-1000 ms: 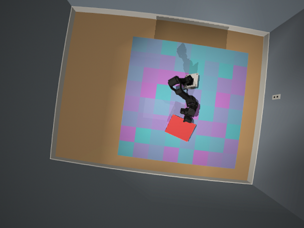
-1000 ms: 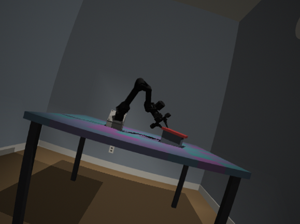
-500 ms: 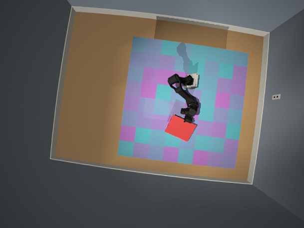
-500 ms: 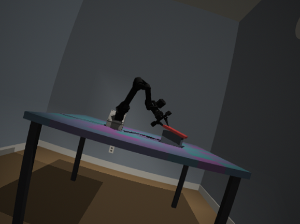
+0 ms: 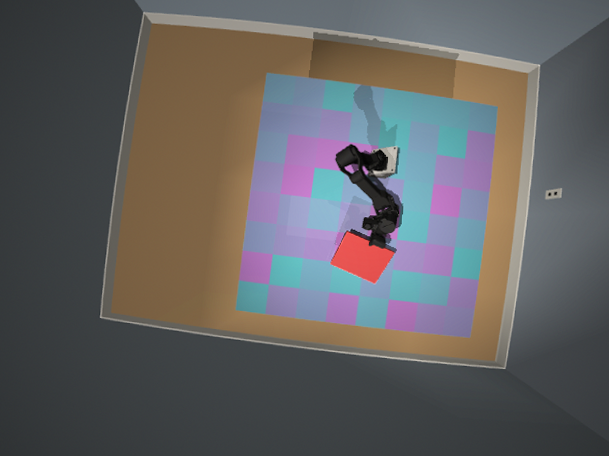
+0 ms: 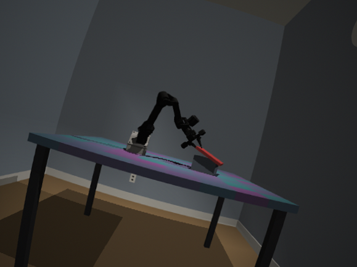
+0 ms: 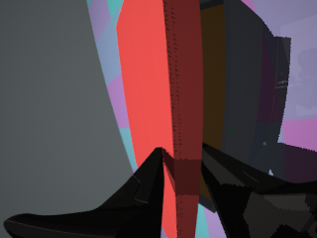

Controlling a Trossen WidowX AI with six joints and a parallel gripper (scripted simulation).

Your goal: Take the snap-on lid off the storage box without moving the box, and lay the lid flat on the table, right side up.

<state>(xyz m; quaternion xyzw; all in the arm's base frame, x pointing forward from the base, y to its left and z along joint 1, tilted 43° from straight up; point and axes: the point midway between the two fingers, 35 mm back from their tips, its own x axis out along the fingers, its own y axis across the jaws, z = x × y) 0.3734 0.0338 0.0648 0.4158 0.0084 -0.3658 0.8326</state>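
The red lid is 70 mm ahead of my gripper tip, 20 mm to the right of it and 20 mm below it. From my gripper tip the other things lie so: grey storage box (60 mm ahead, 20 mm to the right, 90 mm below).
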